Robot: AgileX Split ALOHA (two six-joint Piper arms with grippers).
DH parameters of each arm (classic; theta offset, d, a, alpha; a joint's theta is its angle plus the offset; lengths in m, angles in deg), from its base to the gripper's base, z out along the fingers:
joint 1: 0 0.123 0 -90
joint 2: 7.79 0 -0.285 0
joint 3: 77.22 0 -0.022 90
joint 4: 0 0.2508 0 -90
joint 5: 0 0 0.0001 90
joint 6: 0 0.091 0 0
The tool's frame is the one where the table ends.
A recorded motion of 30 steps. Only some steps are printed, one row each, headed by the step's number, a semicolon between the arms.
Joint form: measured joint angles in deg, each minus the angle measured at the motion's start. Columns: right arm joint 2, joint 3, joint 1, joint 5, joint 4, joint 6; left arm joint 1, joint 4, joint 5, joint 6, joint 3, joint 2.
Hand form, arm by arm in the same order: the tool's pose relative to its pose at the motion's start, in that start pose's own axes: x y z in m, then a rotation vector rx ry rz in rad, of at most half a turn. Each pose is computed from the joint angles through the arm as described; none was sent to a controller.
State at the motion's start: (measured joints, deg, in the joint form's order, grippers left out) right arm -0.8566 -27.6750 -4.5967 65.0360 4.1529 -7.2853; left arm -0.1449 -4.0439 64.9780 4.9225 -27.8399 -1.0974
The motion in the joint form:
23: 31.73 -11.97 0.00 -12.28 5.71 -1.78; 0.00 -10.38 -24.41 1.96 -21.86 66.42
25: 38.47 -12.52 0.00 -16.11 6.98 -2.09; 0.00 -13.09 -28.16 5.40 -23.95 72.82
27: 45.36 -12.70 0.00 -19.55 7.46 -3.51; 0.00 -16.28 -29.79 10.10 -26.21 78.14
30: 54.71 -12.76 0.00 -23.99 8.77 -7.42; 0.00 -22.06 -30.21 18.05 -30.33 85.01
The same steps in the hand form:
23: -0.0996 -0.0065 0.0504 -0.0801 0.1181 0.0556; -0.1498 0.0112 0.1835 0.0951 0.3360 -0.1656
25: -0.1105 -0.0084 0.0759 -0.0907 0.1569 0.0786; -0.1545 0.0120 0.2133 0.1116 0.3391 -0.1576
27: -0.1157 -0.0109 0.1043 -0.0933 0.2123 0.0739; -0.1571 0.0116 0.2376 0.1405 0.3531 -0.1340
30: -0.1159 -0.0133 0.1443 -0.1080 0.2916 0.0432; -0.1628 0.0092 0.2684 0.2012 0.3673 -0.0971

